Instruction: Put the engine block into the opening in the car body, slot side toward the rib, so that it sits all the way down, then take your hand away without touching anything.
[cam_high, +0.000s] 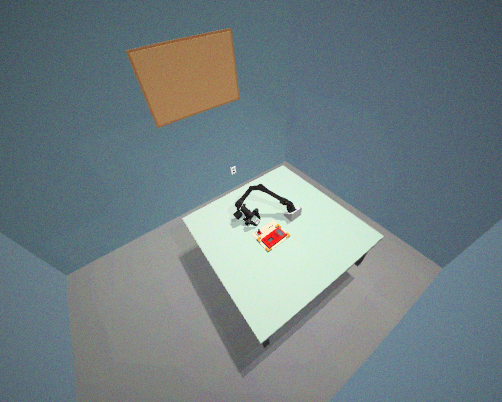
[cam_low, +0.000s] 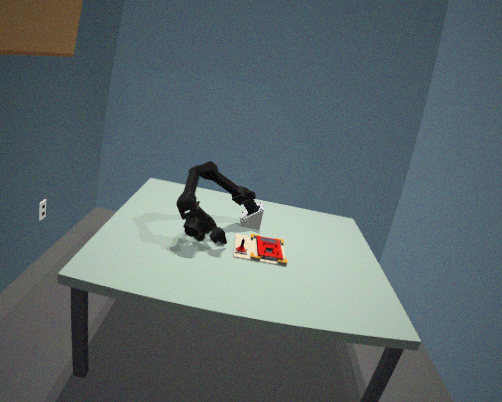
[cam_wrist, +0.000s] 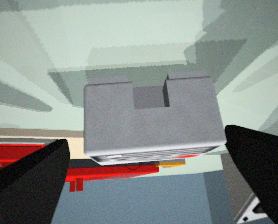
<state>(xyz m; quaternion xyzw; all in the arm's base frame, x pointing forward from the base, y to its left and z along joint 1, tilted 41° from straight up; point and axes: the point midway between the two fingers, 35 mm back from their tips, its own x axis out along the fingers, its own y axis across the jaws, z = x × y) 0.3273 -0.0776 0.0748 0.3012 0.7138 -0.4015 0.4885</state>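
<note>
Now: gripper tip 10 mm short of the grey engine block and 20 mm to the left of it. Round my gripper tip: grey holder: 50 mm ahead, 100 mm to the left, 20 mm above; then pale base plate: 20 mm behind, 180 mm to the left, 10 mm below.
</note>
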